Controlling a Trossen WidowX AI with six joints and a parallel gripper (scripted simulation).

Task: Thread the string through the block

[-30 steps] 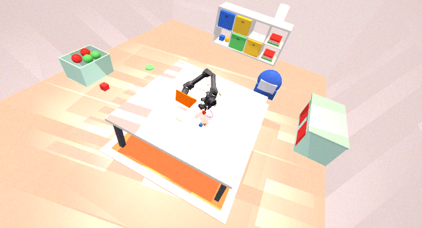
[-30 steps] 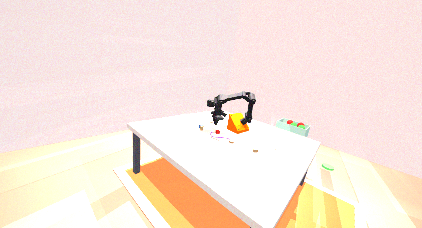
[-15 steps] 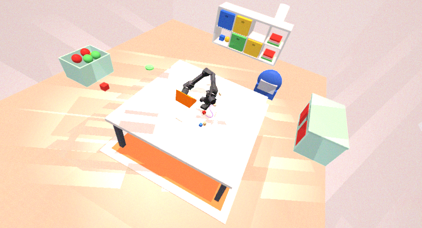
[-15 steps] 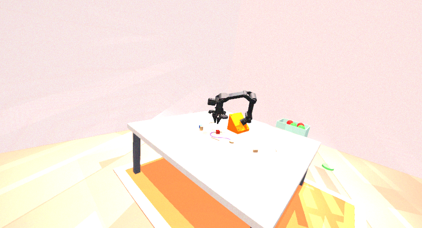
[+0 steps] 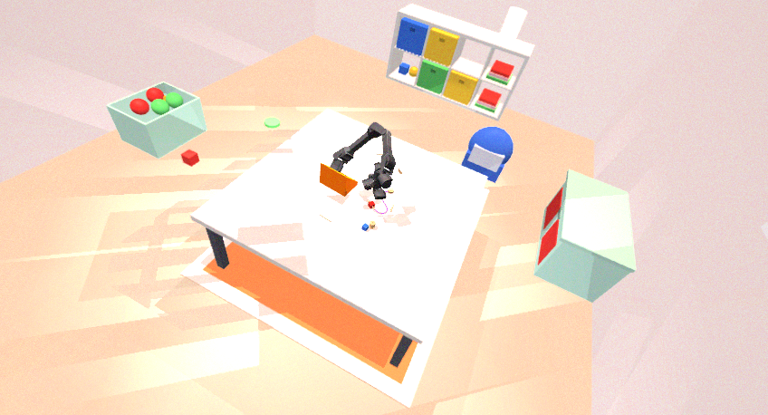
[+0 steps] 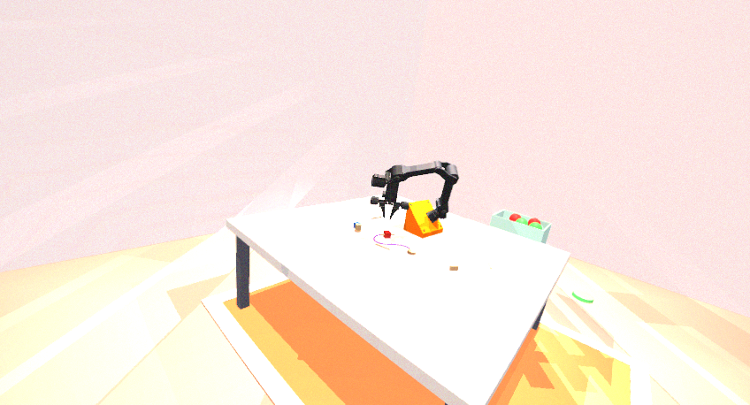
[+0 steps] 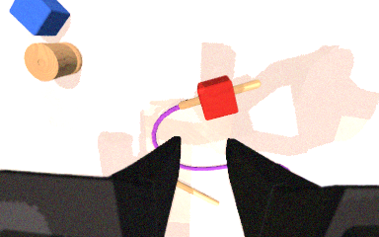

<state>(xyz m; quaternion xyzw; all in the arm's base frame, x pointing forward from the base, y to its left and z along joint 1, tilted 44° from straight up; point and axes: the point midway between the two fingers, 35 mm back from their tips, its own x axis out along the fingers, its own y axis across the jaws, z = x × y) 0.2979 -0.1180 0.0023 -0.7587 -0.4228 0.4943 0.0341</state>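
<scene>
Right now my gripper tip is 1 cm past the red cube, 1 cm to the right of it and 8 cm above it. The rest, counted from my gripper tip: short wooden cylinder 6 cm ahead, 13 cm to the right, 8 cm below; then wooden stick 10 cm ahead, 5 cm to the left, 9 cm below; then blue cube 3 cm ahead, 16 cm to the right, 8 cm below.
</scene>
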